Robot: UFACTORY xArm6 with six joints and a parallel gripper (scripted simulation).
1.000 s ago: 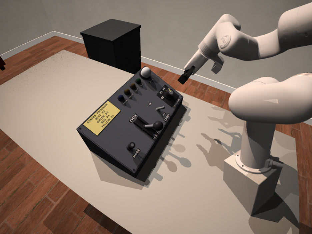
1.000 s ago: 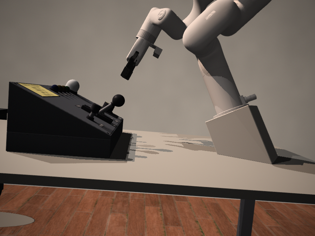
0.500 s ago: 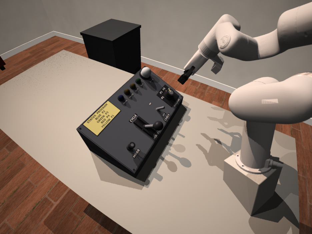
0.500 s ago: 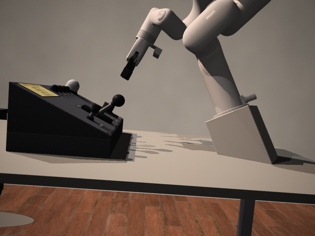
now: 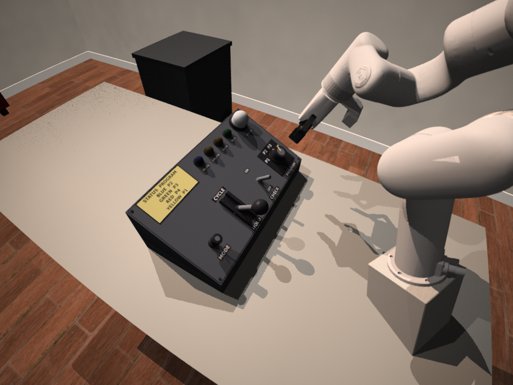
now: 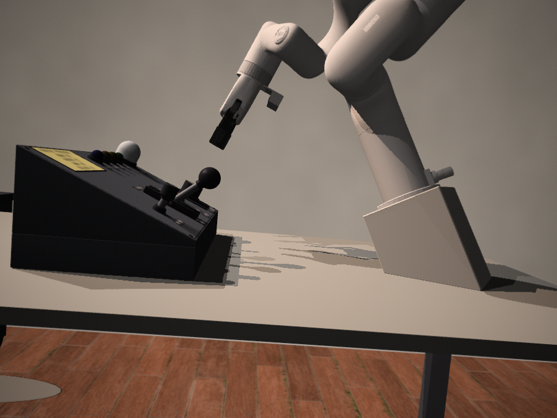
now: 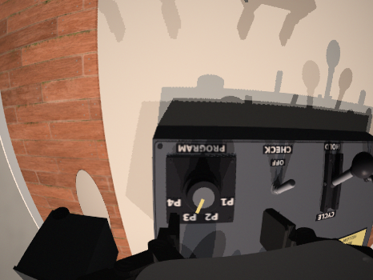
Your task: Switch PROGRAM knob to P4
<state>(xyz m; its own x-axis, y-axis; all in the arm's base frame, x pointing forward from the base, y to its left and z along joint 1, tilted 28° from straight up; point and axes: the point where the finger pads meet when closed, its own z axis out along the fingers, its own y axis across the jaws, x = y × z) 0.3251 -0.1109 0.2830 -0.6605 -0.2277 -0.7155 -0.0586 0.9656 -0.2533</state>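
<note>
My hand is 120 mm to the right of the check toggle, 120 mm above it and 40 mm short of it. From my hand the other things lie so: dark sloped console (180 mm to the left, 140 mm below, 80 mm ahead); black ball lever (240 mm to the left, 100 mm below, 10 mm ahead); mode knob (360 mm to the left, 110 mm below, 30 mm ahead).
</note>
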